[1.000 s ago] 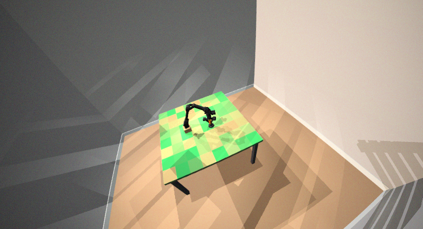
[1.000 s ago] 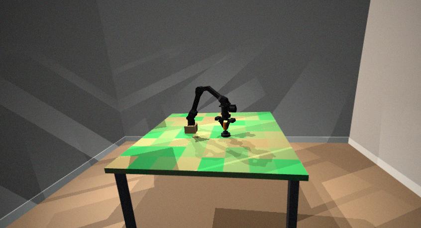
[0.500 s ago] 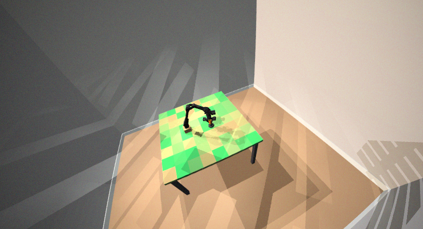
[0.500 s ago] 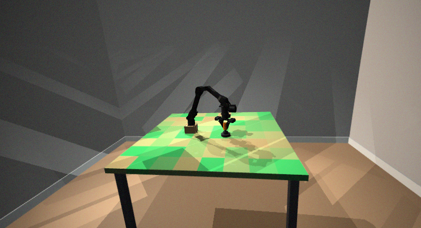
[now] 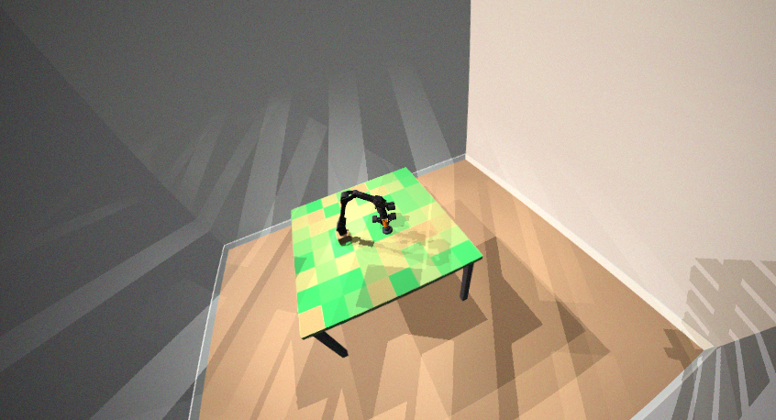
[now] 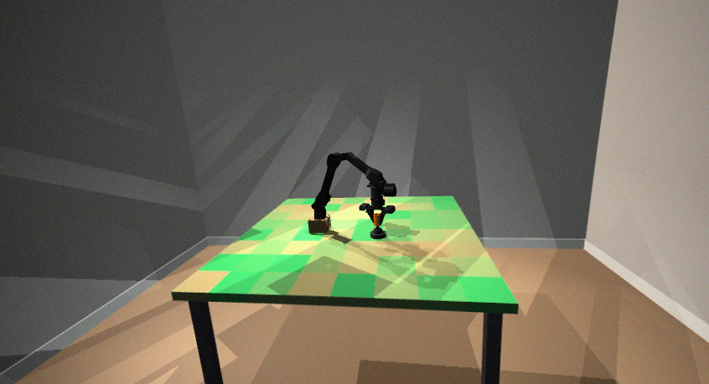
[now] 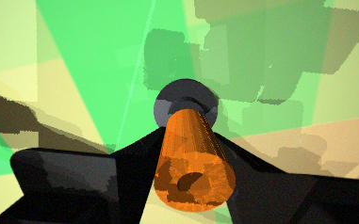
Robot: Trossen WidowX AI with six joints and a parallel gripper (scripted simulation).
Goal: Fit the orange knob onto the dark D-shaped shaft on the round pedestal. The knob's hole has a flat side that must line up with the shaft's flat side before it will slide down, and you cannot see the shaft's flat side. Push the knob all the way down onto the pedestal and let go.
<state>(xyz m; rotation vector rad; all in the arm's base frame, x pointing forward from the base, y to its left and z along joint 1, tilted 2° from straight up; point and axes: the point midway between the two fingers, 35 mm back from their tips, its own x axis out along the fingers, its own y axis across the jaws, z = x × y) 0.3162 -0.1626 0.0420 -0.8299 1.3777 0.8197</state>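
The orange knob is 2 cm above my gripper tip. Also, from my gripper tip: round pedestal: 4 cm below.
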